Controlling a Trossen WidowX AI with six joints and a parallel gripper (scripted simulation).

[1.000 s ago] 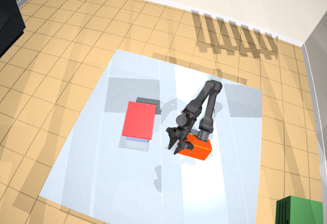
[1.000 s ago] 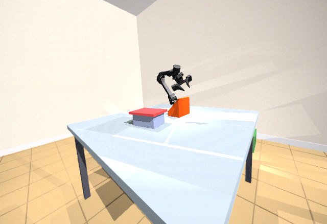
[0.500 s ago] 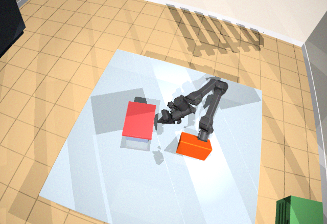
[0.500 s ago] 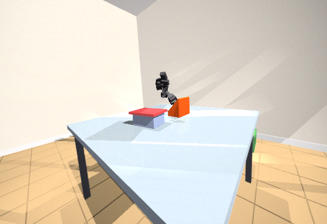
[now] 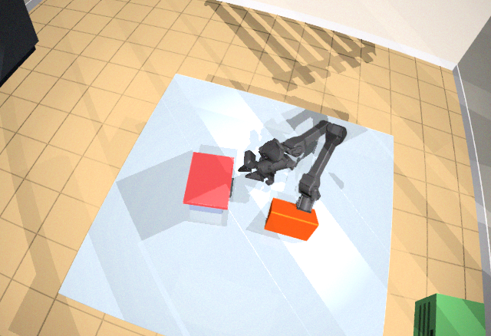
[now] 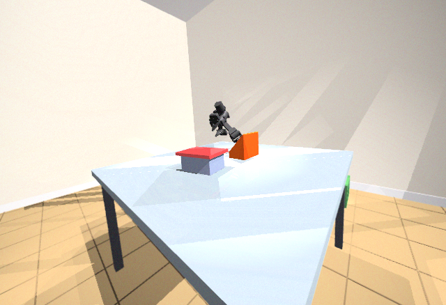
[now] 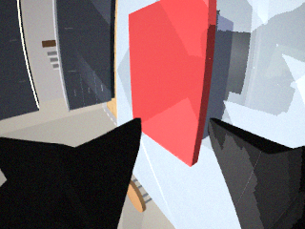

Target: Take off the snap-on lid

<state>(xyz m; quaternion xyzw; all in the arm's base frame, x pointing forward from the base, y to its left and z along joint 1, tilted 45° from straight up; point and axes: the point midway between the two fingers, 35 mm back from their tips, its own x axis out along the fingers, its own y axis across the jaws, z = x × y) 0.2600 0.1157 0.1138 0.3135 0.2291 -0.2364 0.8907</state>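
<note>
Now: gripper tip 120 mm short of the red lid, 90 mm above it and 30 mm to the right of it. Round my gripper tip: grey-blue storage box 140 mm below, 120 mm ahead, 30 mm to the left.
</note>
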